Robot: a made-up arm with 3 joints. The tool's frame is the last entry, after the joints.
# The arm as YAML. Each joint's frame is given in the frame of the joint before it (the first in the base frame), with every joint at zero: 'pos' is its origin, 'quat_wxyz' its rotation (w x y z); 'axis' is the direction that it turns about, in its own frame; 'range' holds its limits. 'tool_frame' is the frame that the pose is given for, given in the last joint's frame.
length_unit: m
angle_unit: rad
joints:
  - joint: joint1
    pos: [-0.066, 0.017, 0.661]
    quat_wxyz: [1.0, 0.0, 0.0, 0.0]
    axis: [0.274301, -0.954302, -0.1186]
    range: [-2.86, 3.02]
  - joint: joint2
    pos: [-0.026, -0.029, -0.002]
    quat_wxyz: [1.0, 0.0, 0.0, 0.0]
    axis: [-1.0, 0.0, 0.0]
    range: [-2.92, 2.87]
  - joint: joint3
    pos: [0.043, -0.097, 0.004]
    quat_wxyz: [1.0, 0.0, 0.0, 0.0]
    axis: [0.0, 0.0, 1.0]
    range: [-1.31, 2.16]
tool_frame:
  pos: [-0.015, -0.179, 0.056]
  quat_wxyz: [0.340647, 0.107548, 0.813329, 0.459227]
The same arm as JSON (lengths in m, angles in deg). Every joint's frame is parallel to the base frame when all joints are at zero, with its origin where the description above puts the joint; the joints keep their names.
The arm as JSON. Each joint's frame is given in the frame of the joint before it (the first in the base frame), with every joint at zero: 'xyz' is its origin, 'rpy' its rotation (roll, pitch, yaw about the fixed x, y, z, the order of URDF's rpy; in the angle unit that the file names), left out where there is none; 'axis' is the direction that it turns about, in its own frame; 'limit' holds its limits. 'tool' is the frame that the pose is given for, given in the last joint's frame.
{
  "units": {
    "length": "m",
    "angle": "deg"
  },
  "joints": [
    {
      "name": "joint1",
      "type": "revolute",
      "origin": {
        "xyz": [
          -0.066,
          0.017,
          0.661
        ]
      },
      "axis": [
        0.274301,
        -0.954302,
        -0.1186
      ],
      "limit": {
        "lower": -163.87,
        "upper": 173.03
      }
    },
    {
      "name": "joint2",
      "type": "revolute",
      "origin": {
        "xyz": [
          -0.026,
          -0.029,
          -0.002
        ]
      },
      "axis": "-x",
      "limit": {
        "lower": -167.3,
        "upper": 164.44
      }
    },
    {
      "name": "joint3",
      "type": "revolute",
      "origin": {
        "xyz": [
          0.043,
          -0.097,
          0.004
        ]
      },
      "axis": "+z",
      "limit": {
        "lower": -75.06,
        "upper": 123.76
      }
    }
  ],
  "tool": {
    "origin": {
      "xyz": [
        -0.015,
        -0.179,
        0.056
      ],
      "rpy": [
        112.88,
        27.09,
        146.78
      ]
    }
  }
}

